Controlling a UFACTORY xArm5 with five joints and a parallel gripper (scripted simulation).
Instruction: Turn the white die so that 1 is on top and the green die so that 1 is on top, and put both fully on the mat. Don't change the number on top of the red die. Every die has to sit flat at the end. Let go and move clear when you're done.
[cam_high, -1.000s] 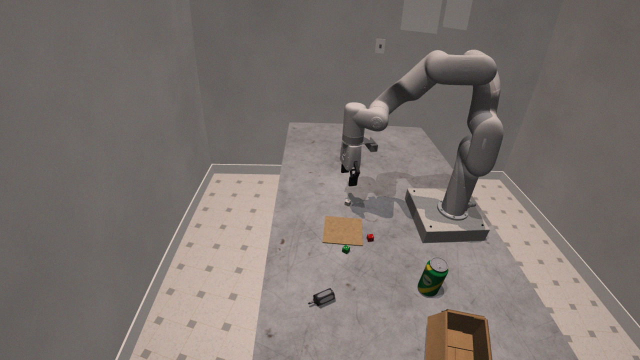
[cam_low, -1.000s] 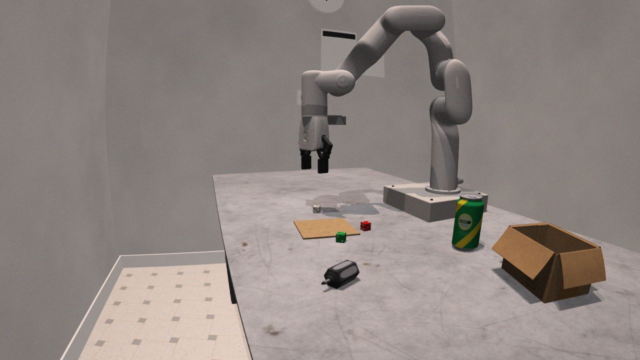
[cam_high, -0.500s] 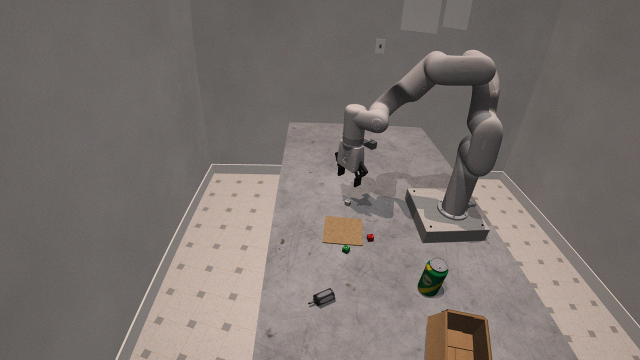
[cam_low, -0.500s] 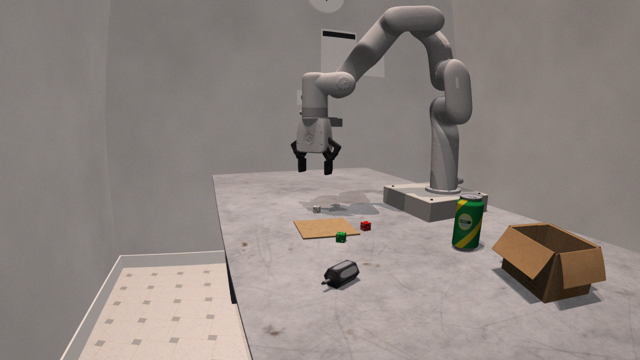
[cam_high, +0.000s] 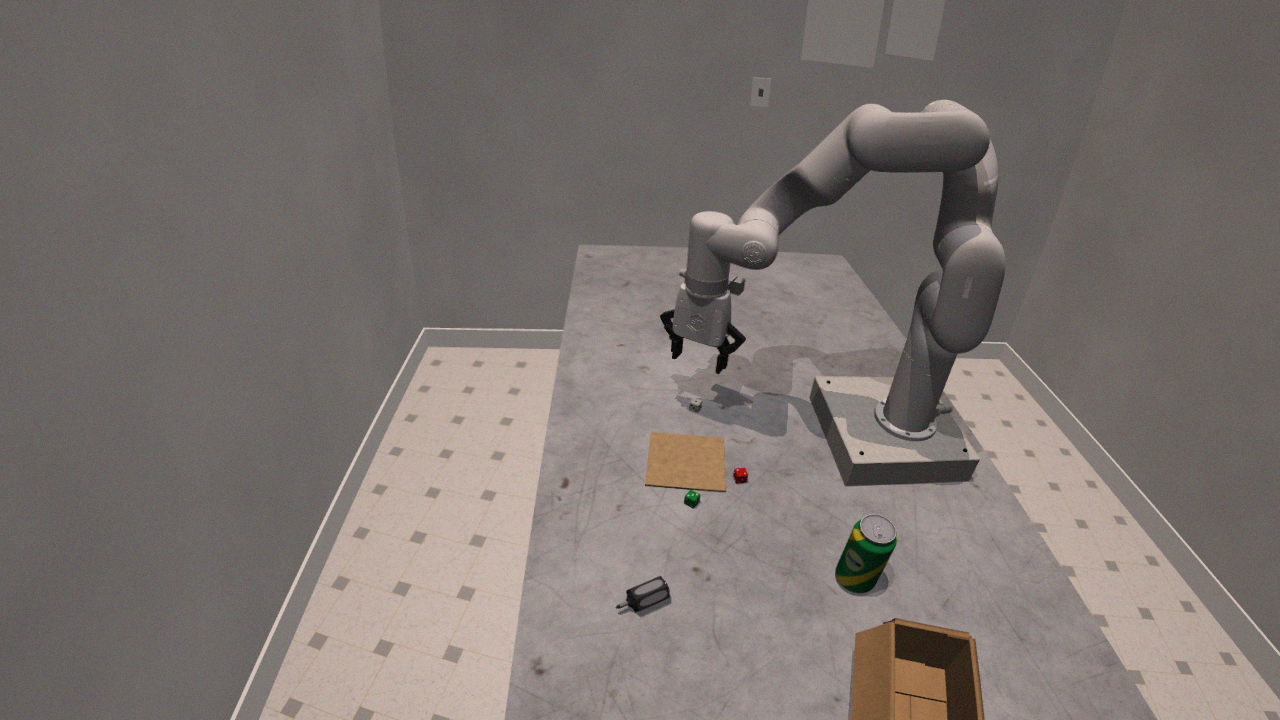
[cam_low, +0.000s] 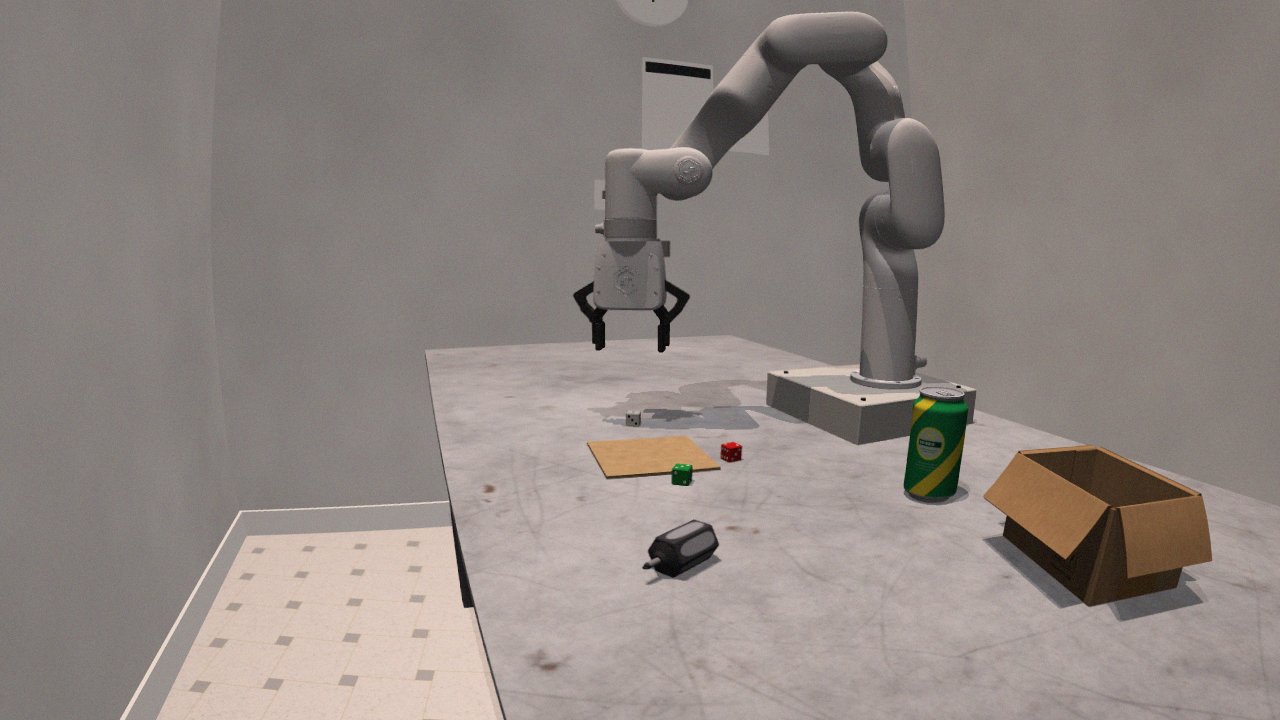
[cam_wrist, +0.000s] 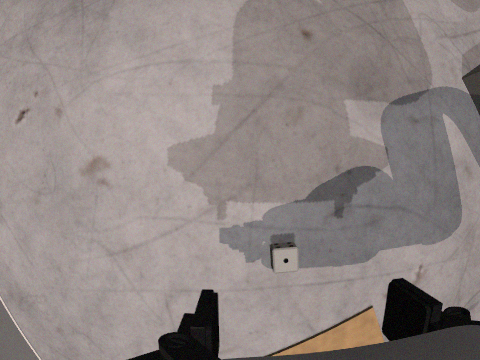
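Now: the white die 11 cm below my hand. Also, from my hand: tan mat 5 cm ahead, 15 cm to the left, 12 cm below; then green die 7 cm ahead, 25 cm to the left, 11 cm below; then red die 3 cm behind, 21 cm to the left, 11 cm below.
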